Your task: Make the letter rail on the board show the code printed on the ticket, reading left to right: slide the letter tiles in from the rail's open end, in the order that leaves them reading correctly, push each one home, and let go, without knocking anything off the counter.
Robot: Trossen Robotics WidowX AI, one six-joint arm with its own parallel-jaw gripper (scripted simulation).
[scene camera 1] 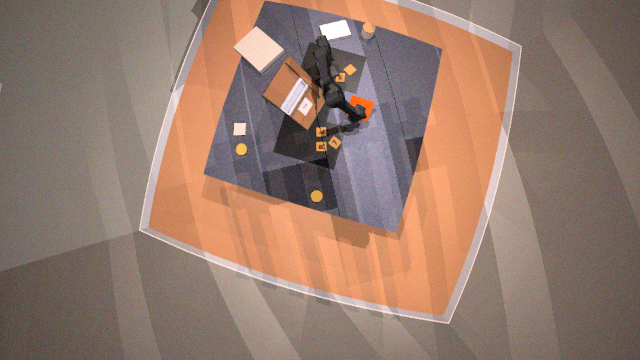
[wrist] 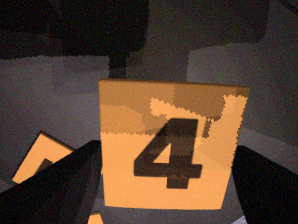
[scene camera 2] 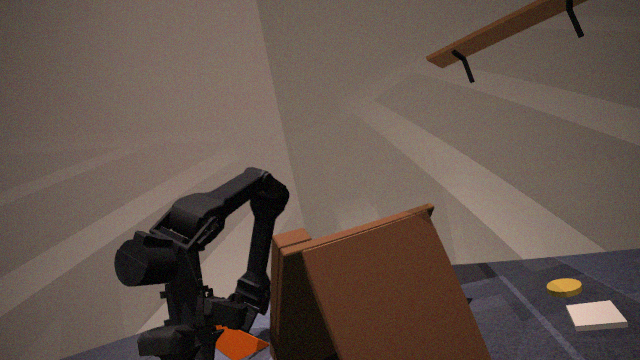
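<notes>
Here I see my gripper (wrist: 168,153). A white square (scene camera 2: 598,315) is part of the scene too, although in the wrist view the square is out of frame. As for a brown board (scene camera 2: 388,282), I can also see it in scene camera 1, where the board is at (scene camera 1: 291,85).
</notes>
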